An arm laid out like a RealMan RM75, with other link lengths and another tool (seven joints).
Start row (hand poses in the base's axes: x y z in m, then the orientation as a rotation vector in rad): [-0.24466 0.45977 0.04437 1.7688 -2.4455 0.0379]
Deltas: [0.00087 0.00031 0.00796 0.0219 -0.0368 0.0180]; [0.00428 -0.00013 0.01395 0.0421 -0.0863 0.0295]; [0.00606 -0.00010 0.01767 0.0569 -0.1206 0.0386]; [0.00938 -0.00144 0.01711 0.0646 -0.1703 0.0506]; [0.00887 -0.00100 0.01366 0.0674 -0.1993 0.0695]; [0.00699 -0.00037 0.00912 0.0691 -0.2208 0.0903]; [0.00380 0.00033 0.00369 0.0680 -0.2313 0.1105]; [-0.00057 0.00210 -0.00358 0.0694 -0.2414 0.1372]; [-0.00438 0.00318 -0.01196 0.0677 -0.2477 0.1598]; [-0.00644 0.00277 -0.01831 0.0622 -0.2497 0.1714]
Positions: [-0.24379 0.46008 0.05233 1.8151 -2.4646 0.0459]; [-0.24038 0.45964 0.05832 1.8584 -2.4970 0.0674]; [-0.23860 0.45967 0.06204 -1.8802 2.5051 -0.0813]; [-0.23528 0.45833 0.06148 -1.8649 2.4589 -0.1164]; [-0.23579 0.45877 0.05803 -1.8704 2.4215 -0.1397]; [-0.23767 0.45940 0.05349 -1.8822 2.3874 -0.1577]; [-0.24086 0.46010 0.04806 -1.9001 2.3619 -0.1698]; [-0.24523 0.46187 0.04079 -1.9246 2.3291 -0.1789]; [-0.24904 0.46295 0.03241 -1.9472 2.3038 -0.1883]; [-0.25110 0.46254 0.02606 -1.9606 2.2934 -0.1979]
